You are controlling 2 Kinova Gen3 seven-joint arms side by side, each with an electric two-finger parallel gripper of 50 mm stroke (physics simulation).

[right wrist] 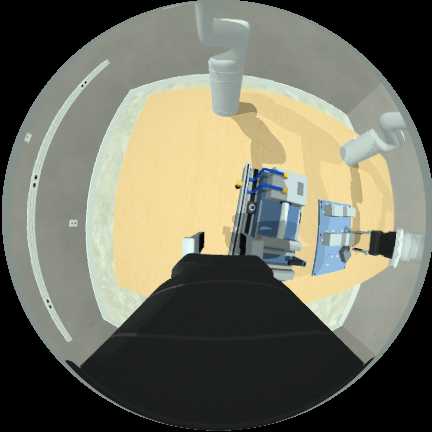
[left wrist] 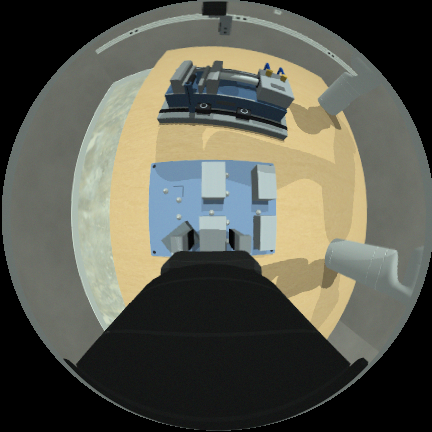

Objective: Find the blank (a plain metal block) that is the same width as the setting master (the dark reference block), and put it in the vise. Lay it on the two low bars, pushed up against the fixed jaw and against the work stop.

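Where they show: left gripper, between the fingertips: [right wrist: 354, 240] [left wrist: 210, 236]; right gripper, between the fingertips: [right wrist: 221, 239]; left arm's base, origin of its link: [right wrist: 345, 156] [left wrist: 333, 253]; right arm's base, origin of its link: [right wrist: 224, 107] [left wrist: 325, 105].
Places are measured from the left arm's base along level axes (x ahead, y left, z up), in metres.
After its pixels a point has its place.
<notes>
Four light grey blanks lie on the blue plate [left wrist: 160, 210] {z 0.008, x 0.457, y -0.088 m} [right wrist: 321, 266] {z 0.008, x 0.459, y -0.151 m}: one blank [left wrist: 213, 180] {z 0.044, x 0.359, y -0.143 m} at top centre, another blank [left wrist: 212, 232] {z 0.044, x 0.355, y -0.060 m} below it, and two narrower-looking blanks [left wrist: 266, 182] {z 0.044, x 0.269, y -0.149 m} [left wrist: 267, 232] {z 0.044, x 0.262, y -0.064 m} at right. The dark setting master [left wrist: 172, 238] [right wrist: 345, 254] {z 0.033, x 0.412, y -0.052 m} sits turned at the plate's lower left, partly behind a finger. My left gripper [left wrist: 210, 236] {z 0.065, x 0.357, y -0.058 m} [right wrist: 354, 240] {z 0.065, x 0.357, y -0.058 m} is open, its fingers either side of the lower centre blank. The vise [left wrist: 225, 100] {z 0.047, x 0.349, y -0.321 m} [right wrist: 277, 220] {z 0.060, x 0.328, y -0.380 m} stands beyond the plate. My right gripper [right wrist: 221, 239] {z 0.161, x 0.371, y -0.508 m} is open and empty, near the vise's end. The low bars cannot be made out.
Small round white pegs stand on the plate between the blocks. Blue handles [right wrist: 267, 189] {z 0.073, x 0.263, y -0.418 m} with yellow ends are at one end of the vise. Grey arm bases [left wrist: 350, 254] {z 0.081, x 0.041, y -0.020 m} [left wrist: 336, 97] {z 0.083, x -0.022, y -0.514 m} [right wrist: 226, 92] {z 0.102, x -0.005, y -0.542 m} [right wrist: 357, 150] {z 0.094, x 0.027, y -0.037 m} stand on the wooden table [left wrist: 305, 200] {z 0.000, x 0.143, y -0.136 m} [right wrist: 175, 165] {z 0.000, x 0.203, y -0.667 m}.
</notes>
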